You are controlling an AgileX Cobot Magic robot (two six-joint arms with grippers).
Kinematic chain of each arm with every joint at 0, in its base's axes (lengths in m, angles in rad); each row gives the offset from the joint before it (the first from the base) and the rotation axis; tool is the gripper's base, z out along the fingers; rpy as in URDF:
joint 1: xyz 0 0 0.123 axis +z
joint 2: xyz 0 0 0 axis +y
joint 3: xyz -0.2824 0 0.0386 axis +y
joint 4: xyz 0.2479 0 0.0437 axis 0.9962 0 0.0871
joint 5: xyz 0 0 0 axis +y
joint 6: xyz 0.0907 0 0.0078 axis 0.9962 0 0.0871
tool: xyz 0 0 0 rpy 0 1.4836 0
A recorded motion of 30 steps. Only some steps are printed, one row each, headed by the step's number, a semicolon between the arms.
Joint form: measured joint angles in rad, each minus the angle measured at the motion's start. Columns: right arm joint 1, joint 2, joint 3, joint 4, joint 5, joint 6; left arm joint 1, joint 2, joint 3, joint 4, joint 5, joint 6.
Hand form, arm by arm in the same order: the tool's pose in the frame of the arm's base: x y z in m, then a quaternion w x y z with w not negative. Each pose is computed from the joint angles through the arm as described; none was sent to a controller.
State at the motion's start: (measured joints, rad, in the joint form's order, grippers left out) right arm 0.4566 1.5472 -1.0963 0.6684 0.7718 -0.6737; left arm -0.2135 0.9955 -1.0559 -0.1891 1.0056 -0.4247
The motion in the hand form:
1: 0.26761 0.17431 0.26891 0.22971 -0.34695 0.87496 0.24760; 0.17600 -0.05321 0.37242 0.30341 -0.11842 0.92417 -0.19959
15: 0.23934 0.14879 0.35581 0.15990 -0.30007 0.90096 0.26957; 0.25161 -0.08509 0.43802 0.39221 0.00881 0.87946 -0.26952
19: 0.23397 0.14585 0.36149 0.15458 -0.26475 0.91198 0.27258; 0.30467 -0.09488 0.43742 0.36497 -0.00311 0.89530 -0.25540
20: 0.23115 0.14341 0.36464 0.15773 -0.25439 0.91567 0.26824; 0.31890 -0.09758 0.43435 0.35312 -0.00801 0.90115 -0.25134
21: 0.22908 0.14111 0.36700 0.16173 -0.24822 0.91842 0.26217; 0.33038 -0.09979 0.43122 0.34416 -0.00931 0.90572 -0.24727
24: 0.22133 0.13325 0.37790 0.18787 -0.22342 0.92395 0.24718; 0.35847 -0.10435 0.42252 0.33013 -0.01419 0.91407 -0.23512
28: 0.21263 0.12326 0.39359 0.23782 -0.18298 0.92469 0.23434; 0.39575 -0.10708 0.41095 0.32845 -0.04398 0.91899 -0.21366
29: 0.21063 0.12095 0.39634 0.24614 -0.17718 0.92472 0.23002; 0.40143 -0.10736 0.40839 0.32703 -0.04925 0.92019 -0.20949
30: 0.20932 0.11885 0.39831 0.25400 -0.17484 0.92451 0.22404; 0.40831 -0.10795 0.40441 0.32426 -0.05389 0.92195 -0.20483
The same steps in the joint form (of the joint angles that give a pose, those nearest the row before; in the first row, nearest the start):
1: -0.0028 0.0000 -0.0069 -0.0118 0.0139 0.0000; 0.0000 0.0000 0.0000 -0.0042 -0.0074 0.0000
15: -0.0585 -0.1247 -0.2352 -0.1226 0.4467 0.3282; -0.0012 0.2853 -0.3875 -0.2332 -0.0942 0.3269
19: -0.0586 -0.1471 -0.2361 -0.1332 0.4568 0.4172; -0.0012 0.4881 -0.5965 -0.1880 -0.0295 0.2737
20: -0.0586 -0.1615 -0.2360 -0.1490 0.4579 0.4470; -0.0012 0.5442 -0.6530 -0.1759 -0.0043 0.2550
21: -0.0585 -0.1732 -0.2359 -0.1667 0.4579 0.4670; -0.0012 0.5899 -0.6988 -0.1672 0.0161 0.2465
24: -0.0586 -0.2205 -0.2359 -0.2191 0.4402 0.5351; -0.0012 0.6996 -0.8104 -0.1392 0.0515 0.2245
28: -0.0585 -0.2833 -0.2359 -0.2852 0.3860 0.6292; -0.0012 0.8419 -0.9678 -0.0666 0.0725 0.1447
29: -0.0586 -0.2953 -0.2362 -0.3016 0.3804 0.6447; -0.0012 0.8650 -0.9934 -0.0537 0.0789 0.1306
30: -0.0586 -0.3044 -0.2362 -0.3189 0.3750 0.6524; -0.0012 0.8934 -1.0225 -0.0413 0.0870 0.1183

